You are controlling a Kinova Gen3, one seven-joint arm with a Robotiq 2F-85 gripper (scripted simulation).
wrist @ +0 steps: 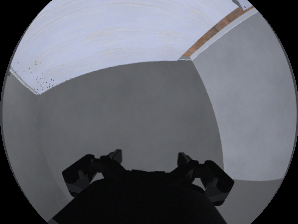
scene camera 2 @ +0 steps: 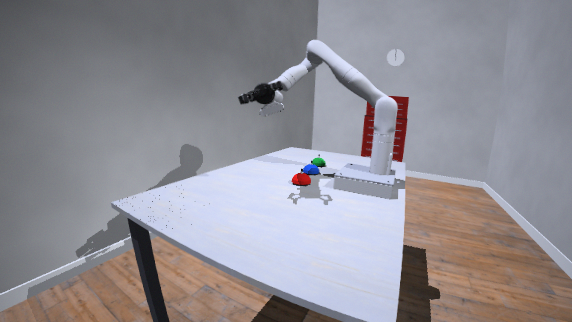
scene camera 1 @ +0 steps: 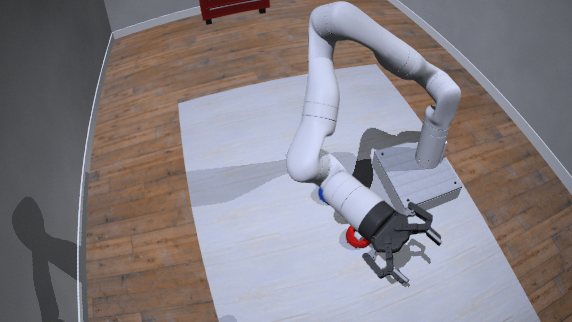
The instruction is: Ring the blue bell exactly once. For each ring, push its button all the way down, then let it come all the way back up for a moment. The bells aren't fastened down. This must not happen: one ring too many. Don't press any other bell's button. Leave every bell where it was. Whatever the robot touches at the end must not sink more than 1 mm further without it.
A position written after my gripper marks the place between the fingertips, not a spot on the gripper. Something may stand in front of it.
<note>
In view: my gripper (scene camera 1: 424, 262).
My gripper shows as well in the wrist view (wrist: 149, 157).
</note>
